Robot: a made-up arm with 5 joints.
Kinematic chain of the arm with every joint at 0, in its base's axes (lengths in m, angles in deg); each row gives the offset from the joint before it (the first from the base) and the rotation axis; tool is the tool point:
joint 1: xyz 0 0 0.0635 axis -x
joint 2: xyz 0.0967 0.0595 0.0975 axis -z
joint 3: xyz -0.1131 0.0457 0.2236 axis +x
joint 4: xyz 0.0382 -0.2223 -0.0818 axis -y
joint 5: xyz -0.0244 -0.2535 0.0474 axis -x
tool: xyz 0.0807 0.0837 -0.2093
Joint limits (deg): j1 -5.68..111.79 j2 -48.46..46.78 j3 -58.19..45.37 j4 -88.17..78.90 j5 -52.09..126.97
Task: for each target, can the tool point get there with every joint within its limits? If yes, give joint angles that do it. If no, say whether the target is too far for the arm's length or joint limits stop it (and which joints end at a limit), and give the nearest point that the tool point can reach.
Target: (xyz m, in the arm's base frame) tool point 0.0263 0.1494 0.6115
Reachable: yes | joints 75.23 -2.81 -22.37 -25.47 36.83
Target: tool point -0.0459 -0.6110 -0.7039
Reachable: no: joint limits stop it (at a limit: joint 1, joint 4) | nearest point 0.0222 -0.3033 -0.2098 | short by 0.586 m
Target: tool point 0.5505 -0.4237 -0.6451
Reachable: no: joint limits stop it (at a limit: joint 1, joint 4) | nearest point 0.3454 -0.2171 -0.2045 | short by 0.528 m
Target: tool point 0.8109 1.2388 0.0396
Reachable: no: too far | nearest point 0.4438 0.8635 0.0468 | short by 0.525 m
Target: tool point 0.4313 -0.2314 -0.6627
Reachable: no: joint limits stop it (at a limit: joint 1, joint 2, joint 3, joint 4) | nearest point 0.3341 -0.1712 -0.2288 | short by 0.449 m
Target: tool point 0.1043 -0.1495 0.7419
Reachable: yes | joints 35.45 -5.45 -35.08 -10.73 52.07
